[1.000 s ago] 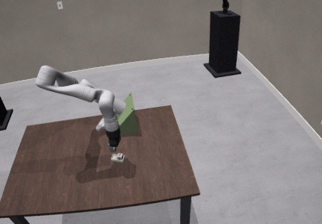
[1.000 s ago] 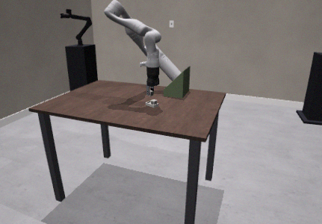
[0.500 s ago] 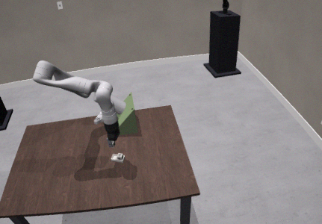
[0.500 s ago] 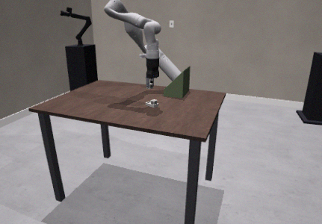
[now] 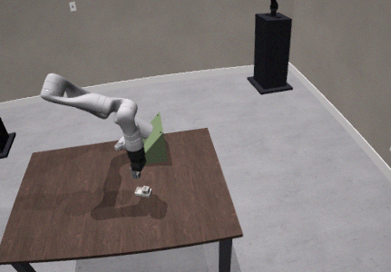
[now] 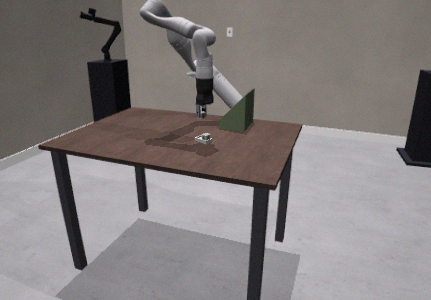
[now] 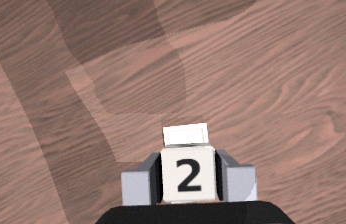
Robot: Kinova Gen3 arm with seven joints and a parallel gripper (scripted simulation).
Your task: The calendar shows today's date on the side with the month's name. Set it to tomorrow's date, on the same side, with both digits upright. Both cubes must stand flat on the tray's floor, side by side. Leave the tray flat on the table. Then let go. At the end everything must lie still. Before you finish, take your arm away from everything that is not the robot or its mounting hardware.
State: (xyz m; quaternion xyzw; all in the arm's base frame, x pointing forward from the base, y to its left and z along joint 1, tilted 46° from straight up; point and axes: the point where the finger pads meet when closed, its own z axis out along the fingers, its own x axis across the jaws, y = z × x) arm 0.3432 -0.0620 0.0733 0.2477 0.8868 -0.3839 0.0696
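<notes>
The white cube lies 110 mm below my hand, 30 mm to the left of it and 10 mm ahead of it. Round my hand: white calendar tray 130 mm below, 10 mm to the left; then digit cube 10 mm below.
</notes>
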